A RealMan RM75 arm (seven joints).
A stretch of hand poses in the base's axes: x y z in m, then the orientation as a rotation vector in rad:
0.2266 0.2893 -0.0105 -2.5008 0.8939 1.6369
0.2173 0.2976 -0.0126 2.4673 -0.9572 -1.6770
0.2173 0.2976 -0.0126 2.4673 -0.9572 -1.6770
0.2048 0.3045 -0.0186 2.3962 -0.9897 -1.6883
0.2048 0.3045 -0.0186 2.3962 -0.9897 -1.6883
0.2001 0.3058 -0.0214 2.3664 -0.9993 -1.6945
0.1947 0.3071 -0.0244 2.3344 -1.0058 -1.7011
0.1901 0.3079 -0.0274 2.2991 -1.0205 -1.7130
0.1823 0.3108 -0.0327 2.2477 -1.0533 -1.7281
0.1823 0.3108 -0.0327 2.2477 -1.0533 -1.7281
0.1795 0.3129 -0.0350 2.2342 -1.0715 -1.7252
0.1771 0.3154 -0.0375 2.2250 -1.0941 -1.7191
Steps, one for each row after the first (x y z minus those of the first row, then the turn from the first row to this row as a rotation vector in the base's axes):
-0.0093 0.0083 -0.0021 -0.0379 0.0409 -0.0223
-0.0093 0.0083 -0.0021 -0.0379 0.0409 -0.0223
-0.0218 0.0152 -0.0081 -0.0783 0.0828 -0.0320
-0.0218 0.0152 -0.0081 -0.0783 0.0828 -0.0320
-0.0265 0.0165 -0.0109 -0.0936 0.1014 -0.0341
-0.0319 0.0178 -0.0139 -0.1097 0.1218 -0.0341
-0.0365 0.0186 -0.0169 -0.1248 0.1452 -0.0407
-0.0443 0.0215 -0.0222 -0.1483 0.1775 -0.0585
-0.0443 0.0215 -0.0222 -0.1483 0.1775 -0.0585
-0.0471 0.0236 -0.0245 -0.1595 0.1825 -0.0682
-0.0495 0.0261 -0.0270 -0.1702 0.1834 -0.0810

